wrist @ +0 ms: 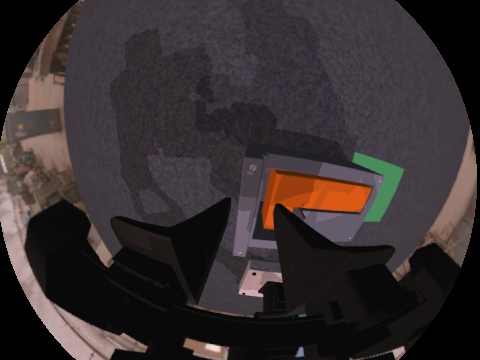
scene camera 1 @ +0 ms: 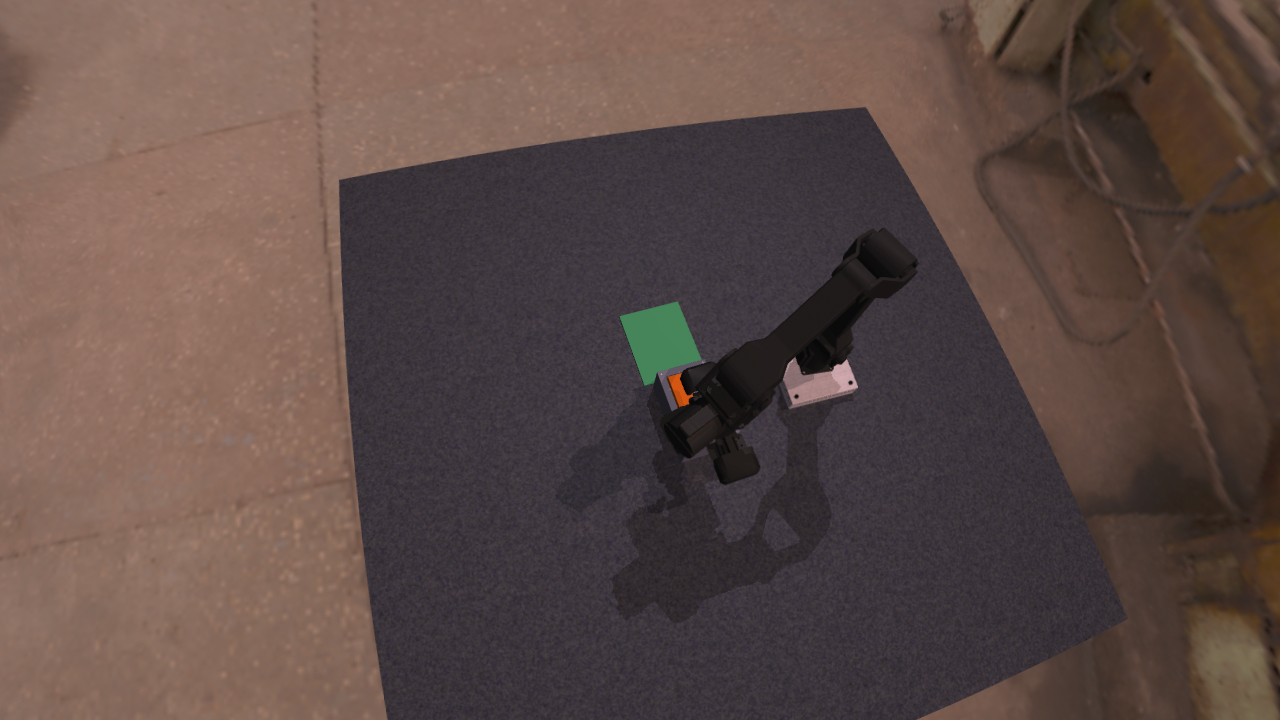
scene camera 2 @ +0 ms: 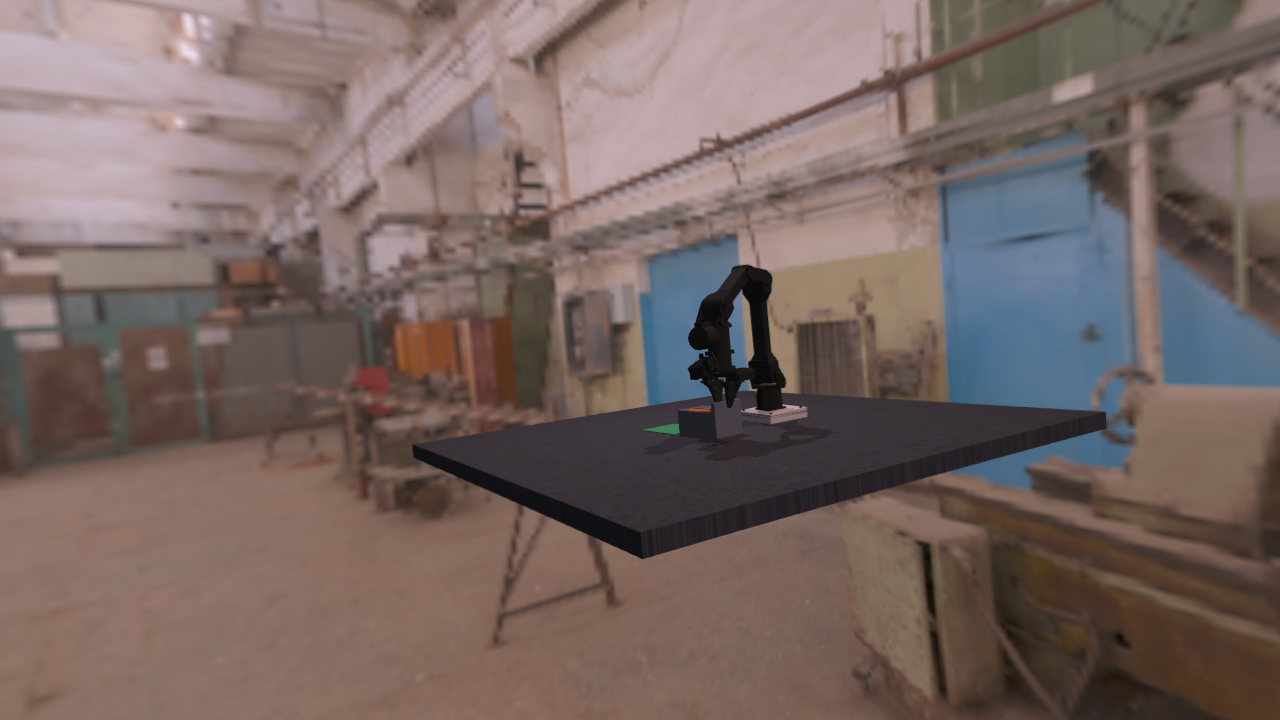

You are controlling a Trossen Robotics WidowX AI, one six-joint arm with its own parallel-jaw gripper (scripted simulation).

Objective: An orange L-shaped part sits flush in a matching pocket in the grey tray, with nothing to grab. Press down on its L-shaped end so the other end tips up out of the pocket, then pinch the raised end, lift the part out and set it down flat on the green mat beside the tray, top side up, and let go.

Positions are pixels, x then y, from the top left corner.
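The gripper is there in scene camera 2 [724, 407], and you'd see the gripper in scene camera 1 and the wrist view too. On the gripper, [scene camera 1: 717, 448] and [wrist: 145, 266] are the same spot.
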